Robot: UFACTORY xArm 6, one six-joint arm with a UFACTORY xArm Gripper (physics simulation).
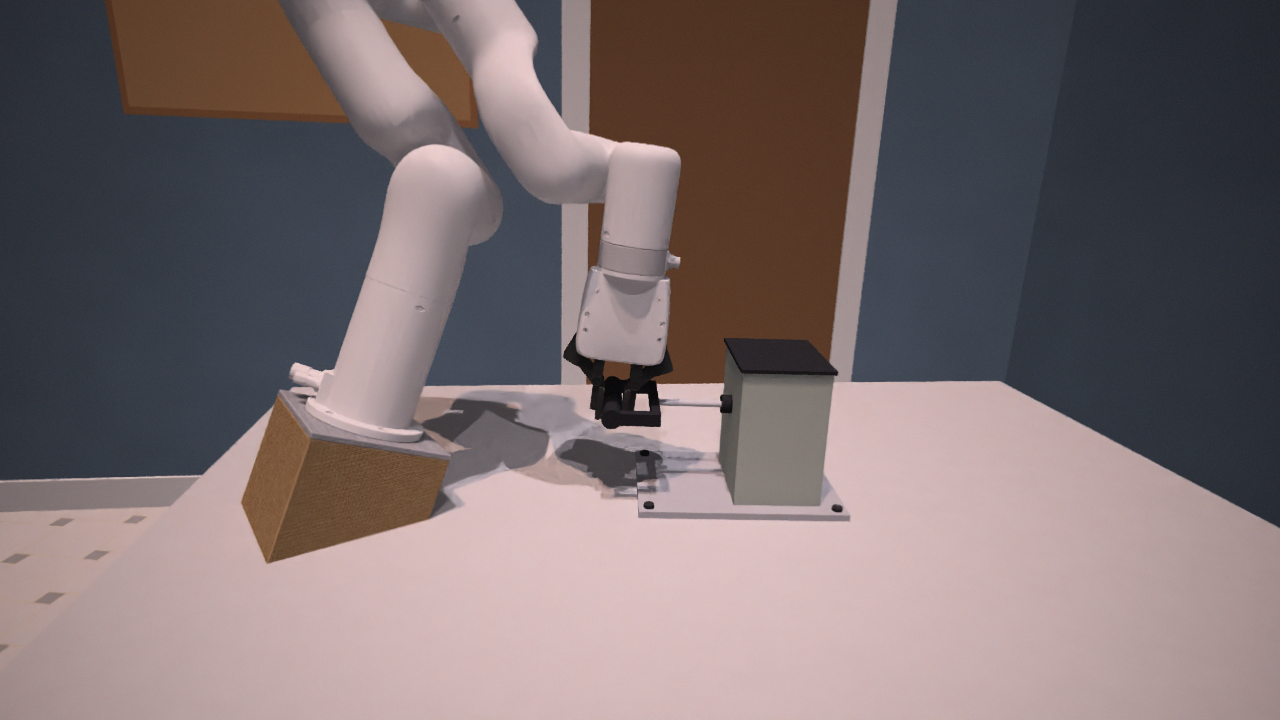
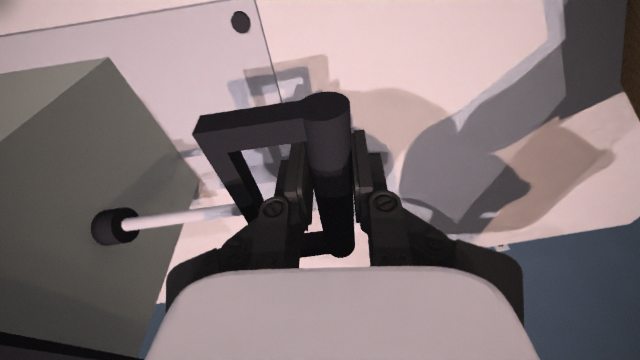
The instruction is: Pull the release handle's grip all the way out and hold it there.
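The release handle's grip (image 1: 611, 404) (image 2: 327, 145) is a black round bar on a black rectangular frame (image 1: 637, 418) (image 2: 250, 131). A thin pale rod (image 1: 693, 402) (image 2: 180, 217) runs from the frame to a black collar (image 1: 725, 403) (image 2: 115, 226) on the side of the grey-green box (image 1: 778, 438) (image 2: 75, 165). A length of rod shows between frame and collar. My gripper (image 1: 617, 402) (image 2: 330, 152) points down and is shut on the grip, one finger inside the frame and one on the far side from the box. The grip is held well above the table.
The box has a black lid (image 1: 778, 356) and stands on a pale base plate (image 1: 684, 505) (image 2: 200, 55) with dark bolts at its corners. The plate lies on the white table (image 1: 537, 617). My arm's wooden base block (image 1: 349, 492) stands at the left.
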